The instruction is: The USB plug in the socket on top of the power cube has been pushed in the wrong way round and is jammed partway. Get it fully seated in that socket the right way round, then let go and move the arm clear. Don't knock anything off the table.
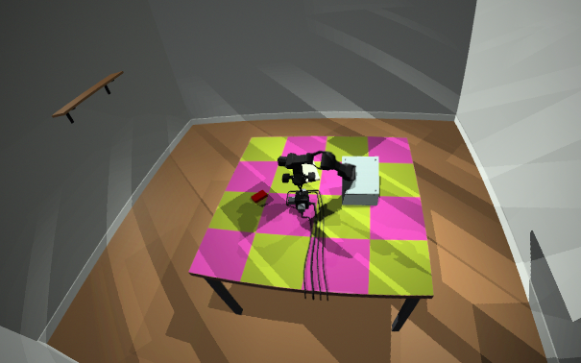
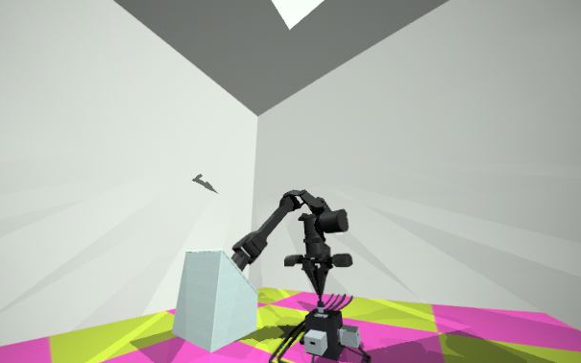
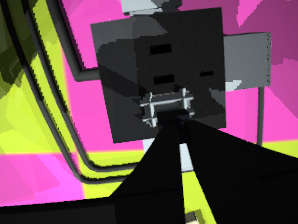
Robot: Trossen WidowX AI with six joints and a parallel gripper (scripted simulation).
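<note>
Right now the USB plug is 2 cm below my gripper tip. Also, from my gripper tip: red block (29 cm ahead, 3 cm to the right, 11 cm below); silver-rimmed socket (5 cm below).
</note>
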